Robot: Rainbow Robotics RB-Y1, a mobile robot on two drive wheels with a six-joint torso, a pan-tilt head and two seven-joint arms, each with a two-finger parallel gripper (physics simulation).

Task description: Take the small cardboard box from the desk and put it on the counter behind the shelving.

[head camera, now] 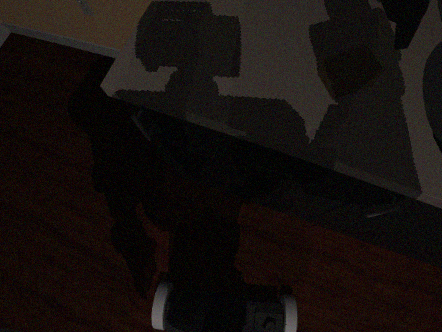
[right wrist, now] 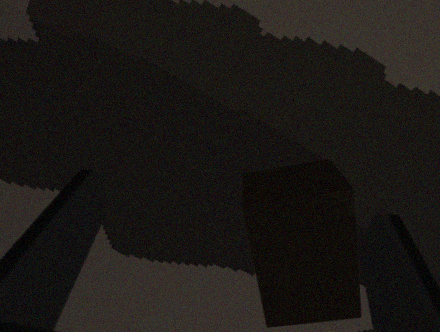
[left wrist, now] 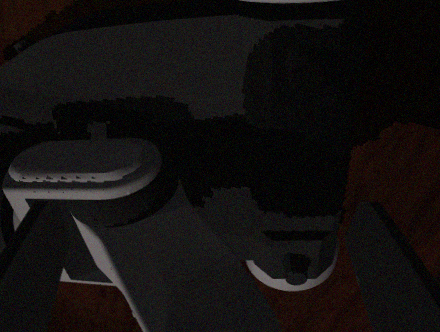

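Where they show: left gripper, between the fingertips: [left wrist: 210, 223]; right gripper, between the fingertips: [head camera: 391, 22] [right wrist: 234, 209]; robot's base, origin of its link: [head camera: 224, 308].
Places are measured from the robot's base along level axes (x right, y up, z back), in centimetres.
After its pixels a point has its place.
Observation:
The small cardboard box [head camera: 352, 74] {x 18.6, y 96.2, z -57.6 cm} [right wrist: 306, 250] {x 20.3, y 96.2, z -60.3 cm}, dark brown in the dim light, stands on a pale worktop [head camera: 272, 45] {x 5.1, y 91.2, z -66.6 cm} [right wrist: 170, 295] {x 9.7, y 91.2, z -67.4 cm}. I cannot tell whether this worktop is the desk or the counter. My right gripper [right wrist: 234, 209] {x 24.3, y 101.2, z -65.6 cm} is open and empty. In the right wrist view the box shows between the lines of its fingers, nearer the right-hand finger, a little apart from the fingertips. My left gripper [left wrist: 210, 223] {x -23.6, y 52.3, z 6.1 cm} is open, with nothing between its fingers, over parts of the robot's own body and base. The shelving cannot be made out in these views.
The worktop's front edge runs slantwise across the head view above a dark front. The robot's wheeled base [head camera: 207, 310] {x -6.7, y 19.1, z -2.3 cm} stands on the reddish-brown wooden floor [head camera: 45, 165] {x -106.6, y 0.2, z -59.1 cm} near it. Large shadows cover much of the worktop. A yellowish surface [head camera: 65, 22] {x -105.5, y 23.3, z -138.8 cm} shows at the top left.

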